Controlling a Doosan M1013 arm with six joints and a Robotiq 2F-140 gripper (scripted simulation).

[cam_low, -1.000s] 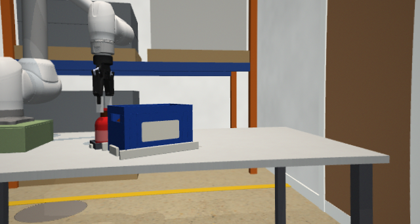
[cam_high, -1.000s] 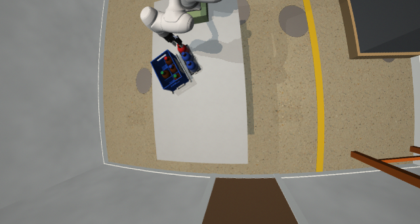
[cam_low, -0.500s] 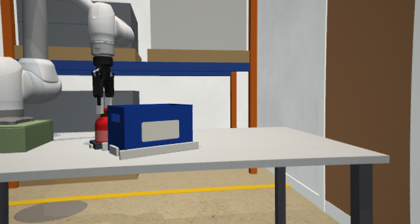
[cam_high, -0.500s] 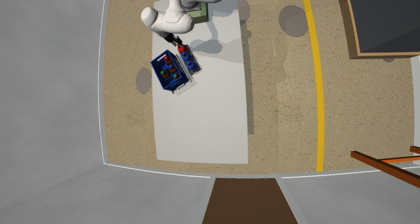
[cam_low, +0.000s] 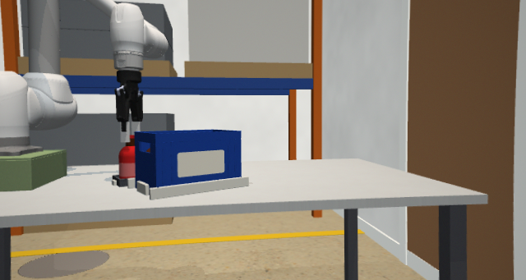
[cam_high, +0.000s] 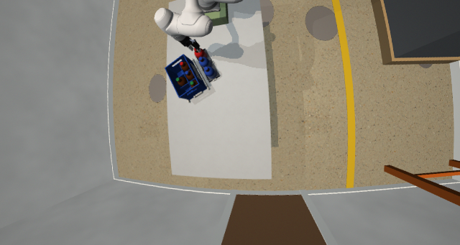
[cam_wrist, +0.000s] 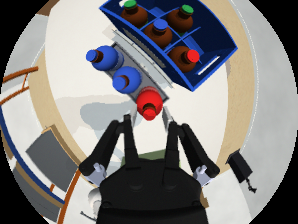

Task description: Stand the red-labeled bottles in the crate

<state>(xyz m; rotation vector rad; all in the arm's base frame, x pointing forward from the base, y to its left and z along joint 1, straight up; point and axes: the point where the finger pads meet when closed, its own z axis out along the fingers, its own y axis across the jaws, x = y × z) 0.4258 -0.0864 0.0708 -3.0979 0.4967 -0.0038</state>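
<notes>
Right now the red-labeled bottle is 90 mm below my hand. Also, from my hand: blue crate (190 mm ahead, 100 mm to the right, 90 mm below).
</notes>
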